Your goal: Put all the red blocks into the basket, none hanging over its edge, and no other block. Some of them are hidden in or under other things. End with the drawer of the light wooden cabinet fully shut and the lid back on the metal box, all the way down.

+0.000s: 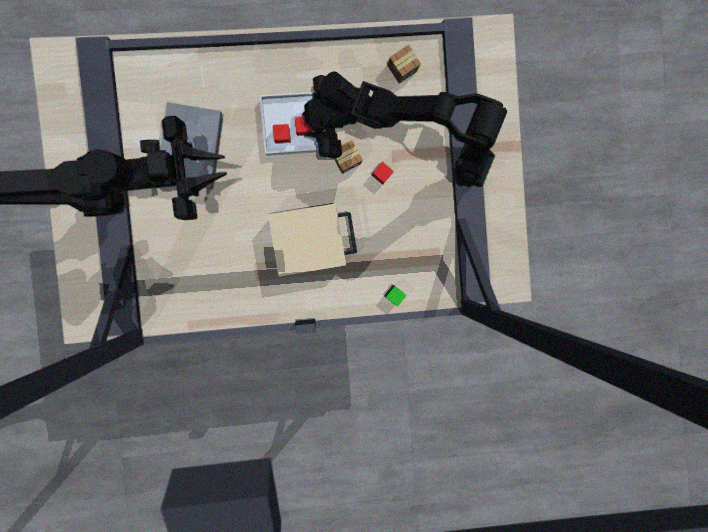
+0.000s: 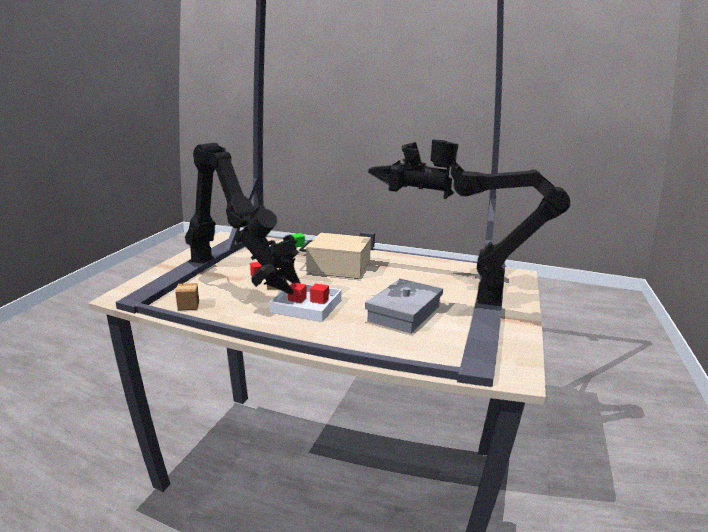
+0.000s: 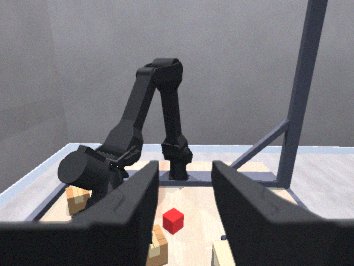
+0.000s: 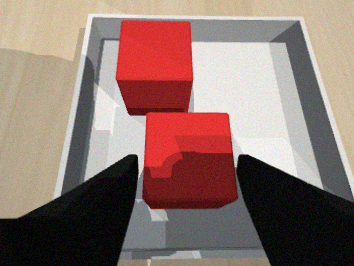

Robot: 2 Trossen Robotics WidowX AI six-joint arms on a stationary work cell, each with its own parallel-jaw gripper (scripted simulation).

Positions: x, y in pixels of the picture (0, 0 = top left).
Labels:
left gripper: image 1 225, 164; image 2 369, 169; image 3 185, 168; not seen in image 4 (out of frame)
grey metal lid: image 1; image 2; not seen in image 3 (out of frame); not seen in image 4 (out of frame)
white basket: image 1; image 2 308, 310; image 4; not seen in image 3 (out of frame)
same spot on white basket: [image 4: 262, 71] = [image 1: 273, 107]
same spot on grey metal lid: [image 2: 397, 300] = [image 1: 192, 128]

